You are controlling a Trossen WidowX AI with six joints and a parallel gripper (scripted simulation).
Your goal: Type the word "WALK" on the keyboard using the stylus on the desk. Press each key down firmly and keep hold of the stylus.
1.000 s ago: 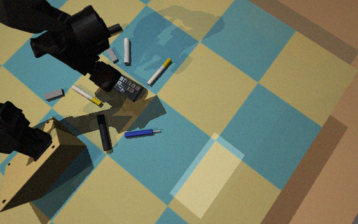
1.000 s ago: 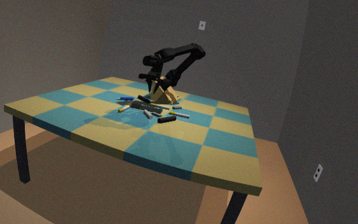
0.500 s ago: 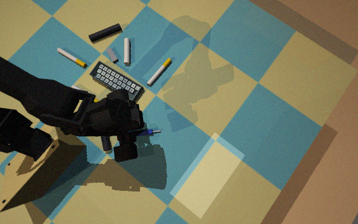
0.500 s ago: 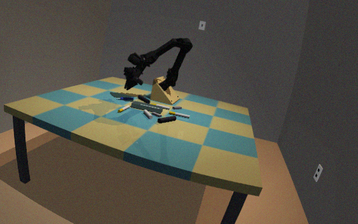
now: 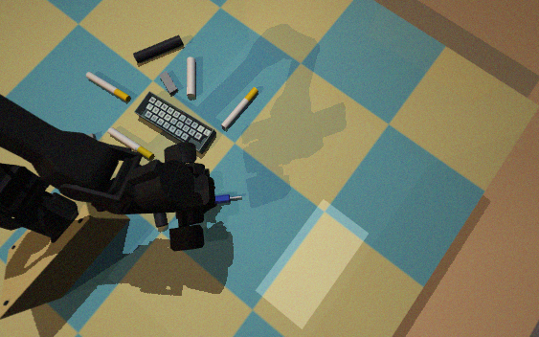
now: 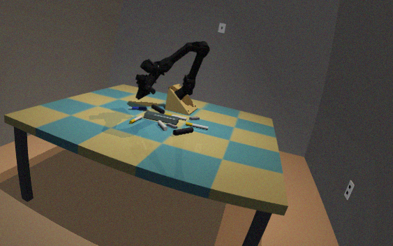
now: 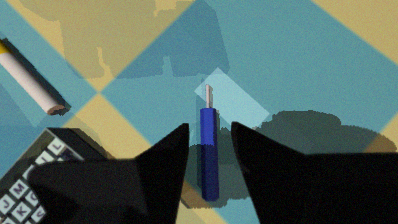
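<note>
Right now the stylus is 60 mm below my gripper tip, 10 mm to the right of it and 10 mm ahead of it. Round my gripper tip: small grey block (340 mm to the left, 90 mm behind, 60 mm below); white cylinder (240 mm to the left, 190 mm ahead, 60 mm below).
</note>
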